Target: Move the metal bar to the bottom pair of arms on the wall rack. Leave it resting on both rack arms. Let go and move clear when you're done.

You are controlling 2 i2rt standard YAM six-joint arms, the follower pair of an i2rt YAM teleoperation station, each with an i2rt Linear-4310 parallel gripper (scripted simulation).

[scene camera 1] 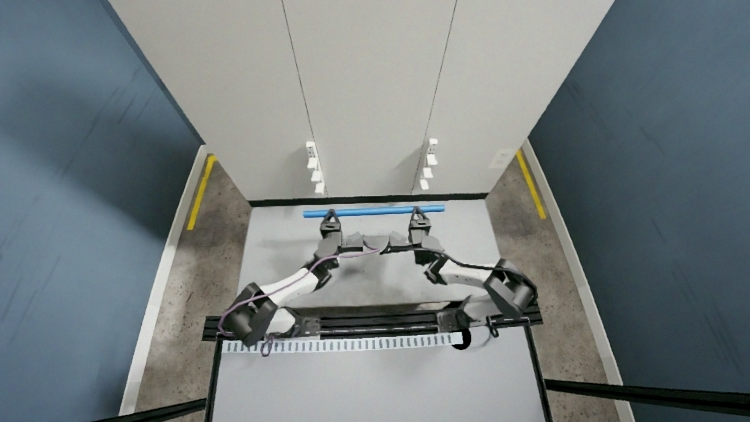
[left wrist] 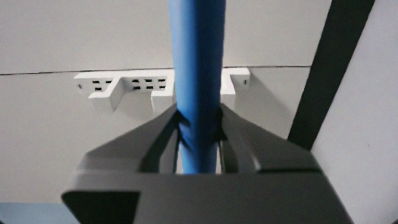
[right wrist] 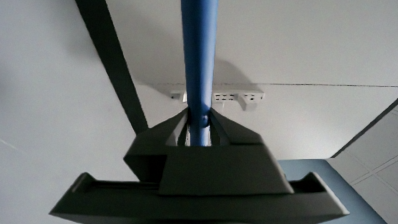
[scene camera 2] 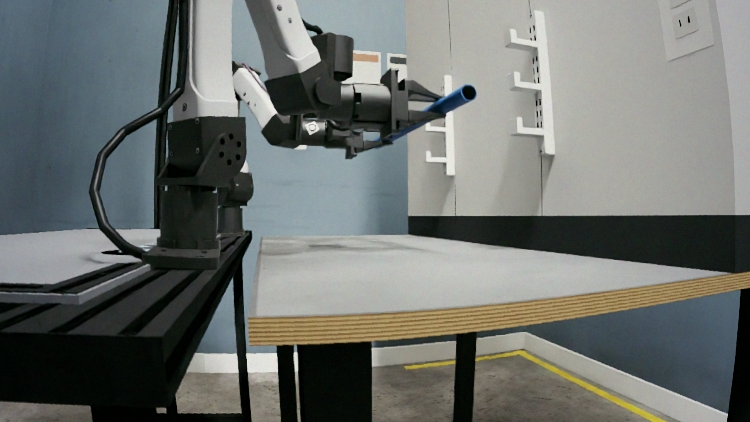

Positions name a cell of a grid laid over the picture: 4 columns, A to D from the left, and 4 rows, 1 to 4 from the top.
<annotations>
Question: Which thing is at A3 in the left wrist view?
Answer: A wall.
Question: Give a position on a rack upright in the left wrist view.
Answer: B2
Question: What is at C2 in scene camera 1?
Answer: A blue metal bar.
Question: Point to a rack upright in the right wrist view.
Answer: C2
</annotations>
